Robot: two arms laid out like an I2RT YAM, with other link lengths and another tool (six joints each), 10 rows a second.
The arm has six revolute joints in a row. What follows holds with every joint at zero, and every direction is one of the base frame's. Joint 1 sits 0.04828 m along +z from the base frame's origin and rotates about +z. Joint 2 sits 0.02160 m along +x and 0.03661 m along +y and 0.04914 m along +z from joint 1 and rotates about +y. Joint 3 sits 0.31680 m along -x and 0.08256 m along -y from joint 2 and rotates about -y. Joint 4 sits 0.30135 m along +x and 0.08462 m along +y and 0.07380 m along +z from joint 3 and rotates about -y. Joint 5 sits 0.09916 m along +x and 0.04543 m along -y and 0.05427 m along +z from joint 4 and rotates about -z. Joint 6 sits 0.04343 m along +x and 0.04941 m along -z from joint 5 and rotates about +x. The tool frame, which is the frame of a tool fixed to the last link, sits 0.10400 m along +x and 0.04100 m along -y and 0.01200 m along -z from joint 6; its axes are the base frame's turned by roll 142.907, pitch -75.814 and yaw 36.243 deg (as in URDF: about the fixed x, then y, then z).
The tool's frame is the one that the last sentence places.
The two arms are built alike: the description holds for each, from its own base.
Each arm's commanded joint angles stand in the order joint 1, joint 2, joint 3, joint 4, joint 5, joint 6.
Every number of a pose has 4 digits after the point.
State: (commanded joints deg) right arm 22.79 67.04 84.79 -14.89 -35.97 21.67; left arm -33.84 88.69 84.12 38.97 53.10 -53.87
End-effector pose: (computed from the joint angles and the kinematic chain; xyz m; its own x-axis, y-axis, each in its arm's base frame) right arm 0.3498 0.2040 0.5418 0.2492 0.0346 0.9678 0.8423 -0.5009 -0.1990; left arm 0.2811 -0.3631 0.5799 0.5463 0.0712 0.8345 -0.8250 0.2179 0.5215
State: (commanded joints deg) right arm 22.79 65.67 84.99 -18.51 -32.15 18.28; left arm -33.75 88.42 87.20 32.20 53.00 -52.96
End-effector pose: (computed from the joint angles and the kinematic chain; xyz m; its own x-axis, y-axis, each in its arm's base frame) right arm 0.3470 0.1913 0.5395 0.2372 0.0608 0.9695 0.8088 -0.5652 -0.1624; left arm 0.2833 -0.3638 0.5901 0.5748 0.0494 0.8168 -0.8077 0.1939 0.5568
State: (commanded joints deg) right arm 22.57 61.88 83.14 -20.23 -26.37 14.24; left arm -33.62 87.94 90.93 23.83 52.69 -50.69
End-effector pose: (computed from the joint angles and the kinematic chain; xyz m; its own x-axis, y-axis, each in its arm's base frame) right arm 0.3357 0.1674 0.5425 0.1875 0.0779 0.9792 0.7518 -0.6529 -0.0921; left arm 0.2838 -0.3633 0.6017 0.5935 0.0294 0.8043 -0.7973 0.1573 0.5827
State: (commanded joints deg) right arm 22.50 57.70 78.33 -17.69 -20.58 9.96; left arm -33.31 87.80 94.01 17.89 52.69 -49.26
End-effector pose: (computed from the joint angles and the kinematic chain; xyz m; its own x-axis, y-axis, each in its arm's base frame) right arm 0.3285 0.1460 0.5393 0.1148 0.0974 0.9886 0.6836 -0.7298 -0.0074; left arm 0.2840 -0.3610 0.6109 0.6057 0.0152 0.7956 -0.7899 0.1321 0.5988
